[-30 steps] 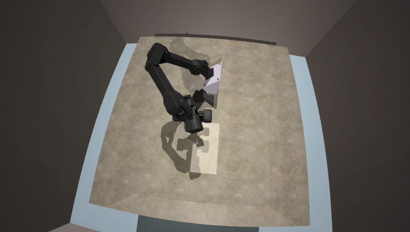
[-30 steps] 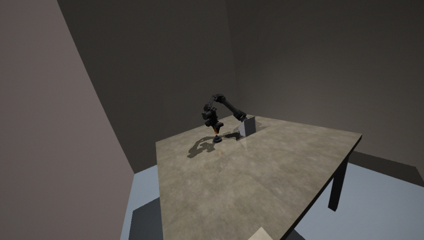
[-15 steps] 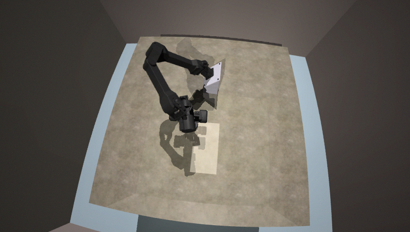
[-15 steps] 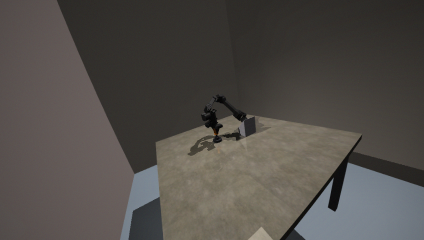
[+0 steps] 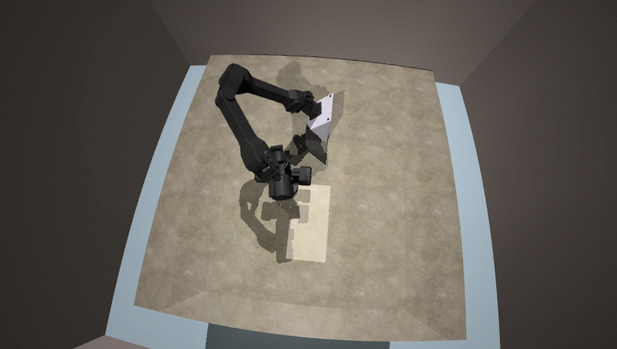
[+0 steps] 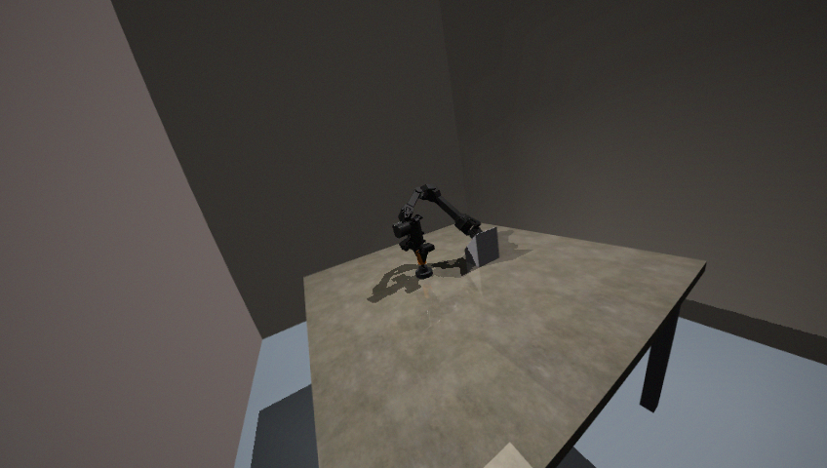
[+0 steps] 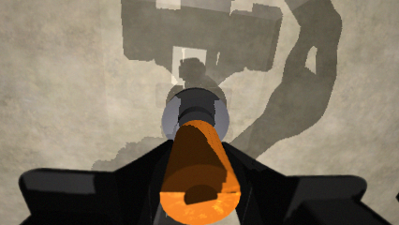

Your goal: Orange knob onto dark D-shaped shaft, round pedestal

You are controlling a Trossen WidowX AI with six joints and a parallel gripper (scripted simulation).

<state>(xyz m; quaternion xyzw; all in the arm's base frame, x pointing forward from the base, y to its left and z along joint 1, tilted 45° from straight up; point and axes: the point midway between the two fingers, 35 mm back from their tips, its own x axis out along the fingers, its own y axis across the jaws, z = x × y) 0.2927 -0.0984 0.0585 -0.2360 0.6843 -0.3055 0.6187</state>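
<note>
Right now my gripper tip is 2 cm below the orange knob. The rest, counted from my gripper tip: pedestal 4 cm below.
</note>
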